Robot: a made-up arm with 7 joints. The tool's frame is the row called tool.
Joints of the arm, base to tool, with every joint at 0 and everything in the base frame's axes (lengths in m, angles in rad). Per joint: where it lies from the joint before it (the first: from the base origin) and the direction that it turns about. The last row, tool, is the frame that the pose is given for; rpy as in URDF.
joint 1: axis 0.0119 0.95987 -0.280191 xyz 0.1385 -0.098 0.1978
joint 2: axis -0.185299 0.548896 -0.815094 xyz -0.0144 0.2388 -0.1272
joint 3: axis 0 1 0 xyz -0.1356 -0.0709 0.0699
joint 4: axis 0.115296 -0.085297 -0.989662 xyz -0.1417 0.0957 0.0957
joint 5: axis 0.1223 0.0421 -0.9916 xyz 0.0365 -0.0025 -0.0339
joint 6: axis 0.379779 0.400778 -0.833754 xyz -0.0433 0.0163 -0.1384
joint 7: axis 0 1 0 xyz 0.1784 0.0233 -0.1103
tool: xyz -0.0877 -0.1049 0.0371 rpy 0 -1.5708 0
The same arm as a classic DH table. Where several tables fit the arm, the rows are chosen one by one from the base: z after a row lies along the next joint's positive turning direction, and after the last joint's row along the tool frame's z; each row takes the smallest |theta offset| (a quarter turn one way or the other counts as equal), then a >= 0, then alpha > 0; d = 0 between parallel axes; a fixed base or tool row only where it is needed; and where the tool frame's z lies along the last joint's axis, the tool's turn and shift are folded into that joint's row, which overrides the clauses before.
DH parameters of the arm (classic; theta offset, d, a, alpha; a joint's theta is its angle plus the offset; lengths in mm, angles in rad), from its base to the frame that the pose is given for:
base (fixed): -0.0124 169.7 139.7 -1.8548
joint 1: 0.2963 98.1 -0.5 -0.7181
joint 2: -0.1123 42.4 -147.7 0.9898
joint 3: -0.3395 40.3 -129.7 -1.6562
joint 4: 0.0529 -93 32.2 0.1277
joint 5: 0.5945 205.7 -54.3 0.4733
joint 6: -0.7176 129.8 116.6 1.1584
joint 7: -1.1434 -157.9 37.1 1.5708
tool (fixed): 0 87.7 0 0

